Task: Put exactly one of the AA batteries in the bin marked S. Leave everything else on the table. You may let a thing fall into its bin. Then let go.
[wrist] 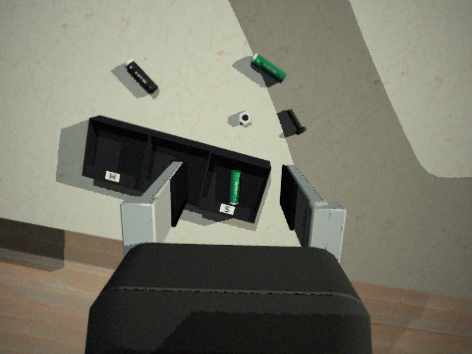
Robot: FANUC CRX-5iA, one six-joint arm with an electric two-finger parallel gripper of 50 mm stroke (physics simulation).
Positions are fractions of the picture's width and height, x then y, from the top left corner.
Labels:
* my gripper: 0.50, 0.52
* black three-compartment bin: 0.26, 0.44

